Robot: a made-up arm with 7 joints.
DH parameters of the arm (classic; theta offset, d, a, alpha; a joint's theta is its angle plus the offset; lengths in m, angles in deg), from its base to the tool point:
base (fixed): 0 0 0 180
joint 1: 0 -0.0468 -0.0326 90
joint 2: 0 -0.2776 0.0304 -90
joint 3: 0 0.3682 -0.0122 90
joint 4: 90 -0.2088 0.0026 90
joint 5: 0 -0.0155 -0.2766 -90
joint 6: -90 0.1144 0.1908 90
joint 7: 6.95 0 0.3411 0
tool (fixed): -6.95 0.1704 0 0
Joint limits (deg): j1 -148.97..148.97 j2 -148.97..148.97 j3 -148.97..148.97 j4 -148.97..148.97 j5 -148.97..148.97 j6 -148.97..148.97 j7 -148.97..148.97
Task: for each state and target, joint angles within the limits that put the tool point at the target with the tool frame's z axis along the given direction. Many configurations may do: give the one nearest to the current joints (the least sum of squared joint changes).
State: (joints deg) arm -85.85 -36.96 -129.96 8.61 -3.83 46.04 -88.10
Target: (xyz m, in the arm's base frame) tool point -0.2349 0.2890 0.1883 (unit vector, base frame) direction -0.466 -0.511 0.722
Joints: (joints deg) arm -87.04 -43.02 -126.09 -0.91 21.01 17.99 -87.80
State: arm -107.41 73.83 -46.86 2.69 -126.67 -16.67 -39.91
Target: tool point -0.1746 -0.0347 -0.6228 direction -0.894 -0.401 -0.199
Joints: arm -71.47 40.36 -32.03 -13.87 -125.57 -4.55 -22.67
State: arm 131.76 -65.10 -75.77 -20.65 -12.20 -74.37 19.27
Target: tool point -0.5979 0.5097 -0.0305 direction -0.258 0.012 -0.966
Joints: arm 98.15 -66.16 -27.75 -1.18 24.44 -115.68 21.75
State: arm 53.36 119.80 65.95 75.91 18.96 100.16 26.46
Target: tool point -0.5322 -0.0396 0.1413 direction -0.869 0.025 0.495
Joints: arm 20.75 129.90 83.27 56.89 22.92 106.82 38.03
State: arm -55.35 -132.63 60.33 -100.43 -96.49 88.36 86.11
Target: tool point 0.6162 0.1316 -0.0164 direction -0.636 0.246 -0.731
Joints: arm -70.42 -148.97 111.70 -115.66 -105.66 129.86 96.18
